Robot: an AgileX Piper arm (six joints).
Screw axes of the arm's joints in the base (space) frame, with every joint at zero. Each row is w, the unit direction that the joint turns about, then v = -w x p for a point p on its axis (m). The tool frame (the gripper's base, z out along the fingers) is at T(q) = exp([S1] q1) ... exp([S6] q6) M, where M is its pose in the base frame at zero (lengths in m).
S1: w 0 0 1 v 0 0 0
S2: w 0 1 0 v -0.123 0 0
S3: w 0 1 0 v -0.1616 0 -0.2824
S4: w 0.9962 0 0.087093 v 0 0.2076 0
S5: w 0 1 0 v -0.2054 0 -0.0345
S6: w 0.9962 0 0.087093 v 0 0.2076 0
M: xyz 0.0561 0 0.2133 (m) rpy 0 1.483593 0 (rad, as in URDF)
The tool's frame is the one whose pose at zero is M.
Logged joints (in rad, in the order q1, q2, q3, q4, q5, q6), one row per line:
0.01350 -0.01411 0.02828 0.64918 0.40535 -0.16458
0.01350 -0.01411 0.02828 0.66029 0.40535 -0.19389
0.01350 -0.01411 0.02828 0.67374 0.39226 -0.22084
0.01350 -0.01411 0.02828 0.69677 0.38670 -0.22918
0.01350 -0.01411 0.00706 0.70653 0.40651 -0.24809
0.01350 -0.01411 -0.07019 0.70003 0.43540 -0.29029
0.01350 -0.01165 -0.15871 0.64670 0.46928 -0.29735
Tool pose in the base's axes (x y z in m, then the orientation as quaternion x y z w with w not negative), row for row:
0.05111 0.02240 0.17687 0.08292 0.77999 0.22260 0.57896
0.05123 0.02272 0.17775 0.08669 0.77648 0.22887 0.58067
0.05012 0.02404 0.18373 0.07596 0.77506 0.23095 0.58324
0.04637 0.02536 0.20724 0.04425 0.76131 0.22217 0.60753
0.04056 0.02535 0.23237 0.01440 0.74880 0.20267 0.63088
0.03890 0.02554 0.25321 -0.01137 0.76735 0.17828 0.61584
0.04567 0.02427 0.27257 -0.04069 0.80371 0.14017 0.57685
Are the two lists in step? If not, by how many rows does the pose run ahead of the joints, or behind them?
The pose runs 2 rows ahead of the joints: the pose in row i belongs to the joints in row i + 2.
